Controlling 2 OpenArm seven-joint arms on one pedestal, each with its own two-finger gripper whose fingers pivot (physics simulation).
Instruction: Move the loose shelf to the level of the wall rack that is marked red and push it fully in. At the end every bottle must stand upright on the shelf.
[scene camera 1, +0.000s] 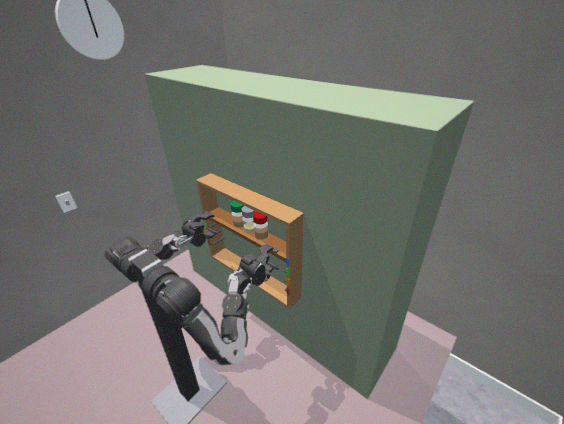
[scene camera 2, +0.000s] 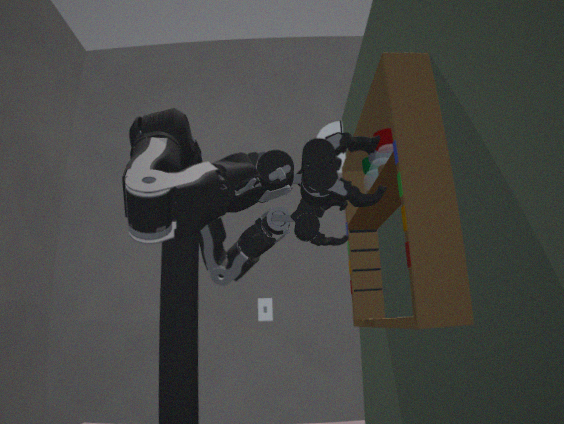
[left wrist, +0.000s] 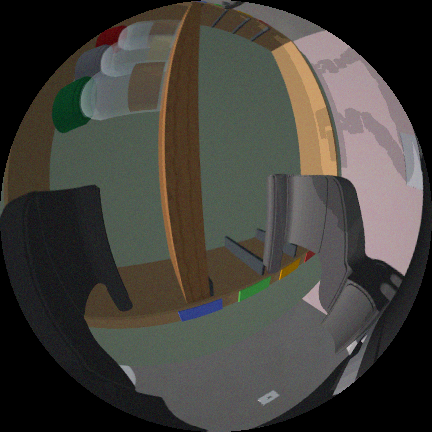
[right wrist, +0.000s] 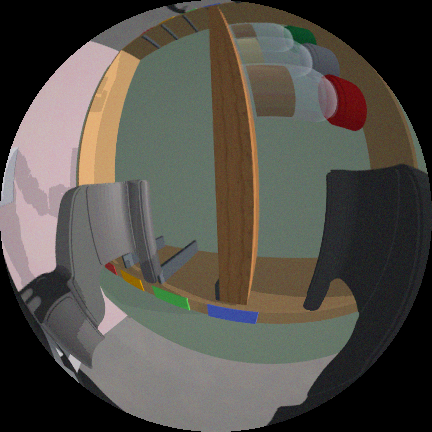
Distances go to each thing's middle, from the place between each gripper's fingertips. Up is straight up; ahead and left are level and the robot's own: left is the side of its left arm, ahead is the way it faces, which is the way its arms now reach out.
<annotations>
I see my right gripper 5 cm short of the red-capped bottle (right wrist: 274, 90), 11 cm to the right of it and 6 cm below it. From my right hand the other things lie so: grey-capped bottle (right wrist: 251, 49) 5 cm ahead, 17 cm to the left, 6 cm above; loose wooden shelf (scene camera 2: 372, 217) 5 cm ahead, 18 cm to the left; rack frame (scene camera 2: 403, 96) 5 cm ahead, 18 cm to the left, 4 cm below.
Now: the green-capped bottle (left wrist: 138, 86) 12 cm to the right of my left hand, 6 cm above it and 5 cm ahead of it. Also, from my left hand: grey-capped bottle 18 cm to the right, 6 cm above, 5 cm ahead; then loose wooden shelf 17 cm to the right, 5 cm ahead; then rack frame 17 cm to the right, 5 cm ahead, 4 cm below.
</annotations>
